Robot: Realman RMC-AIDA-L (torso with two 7-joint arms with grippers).
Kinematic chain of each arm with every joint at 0, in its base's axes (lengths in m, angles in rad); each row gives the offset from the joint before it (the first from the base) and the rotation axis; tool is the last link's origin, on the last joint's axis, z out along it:
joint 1: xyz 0 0 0.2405 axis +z
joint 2: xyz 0 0 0 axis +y
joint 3: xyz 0 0 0.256 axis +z
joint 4: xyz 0 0 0 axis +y
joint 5: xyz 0 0 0.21 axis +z
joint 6: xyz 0 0 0 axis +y
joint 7: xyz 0 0 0.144 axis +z
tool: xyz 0 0 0
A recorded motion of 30 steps. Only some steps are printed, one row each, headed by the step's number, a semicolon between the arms.
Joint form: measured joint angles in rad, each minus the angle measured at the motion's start. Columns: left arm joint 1, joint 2, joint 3, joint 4, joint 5, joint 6, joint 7; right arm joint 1, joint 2, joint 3, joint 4, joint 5, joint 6, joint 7.
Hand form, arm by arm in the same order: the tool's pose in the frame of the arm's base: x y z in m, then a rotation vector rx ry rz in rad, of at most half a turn. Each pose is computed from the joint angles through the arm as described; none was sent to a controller.
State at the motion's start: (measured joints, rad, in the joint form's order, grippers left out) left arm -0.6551 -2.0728 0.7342 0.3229 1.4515 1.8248 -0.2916; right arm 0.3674 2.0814 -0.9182 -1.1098 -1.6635 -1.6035 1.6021
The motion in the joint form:
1: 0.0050 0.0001 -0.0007 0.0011 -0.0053 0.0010 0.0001; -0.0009 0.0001 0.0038 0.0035 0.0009 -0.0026 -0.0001
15: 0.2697 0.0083 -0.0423 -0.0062 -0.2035 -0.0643 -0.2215; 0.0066 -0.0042 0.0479 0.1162 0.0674 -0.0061 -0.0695
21: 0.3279 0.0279 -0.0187 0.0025 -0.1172 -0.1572 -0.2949; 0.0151 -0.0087 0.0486 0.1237 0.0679 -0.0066 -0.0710
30: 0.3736 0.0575 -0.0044 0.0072 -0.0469 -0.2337 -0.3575; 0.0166 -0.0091 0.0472 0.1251 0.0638 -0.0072 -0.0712
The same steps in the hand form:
1: -0.1834 0.3288 0.0063 -2.1362 0.6405 -1.2106; 0.2088 0.3243 0.0601 -2.6450 0.4105 0.8774
15: -0.2727 0.2906 0.0356 -1.9692 0.0385 -1.1515; 0.2201 0.3251 0.0600 -2.5706 0.4421 0.9922
21: -0.3008 0.2786 0.0258 -2.0891 -0.1304 -1.0286; 0.2191 0.3269 0.0606 -2.5743 0.4370 0.9930
30: -0.3277 0.2672 0.0244 -2.1666 -0.2693 -0.9041; 0.2191 0.3270 0.0598 -2.5796 0.4372 0.9885

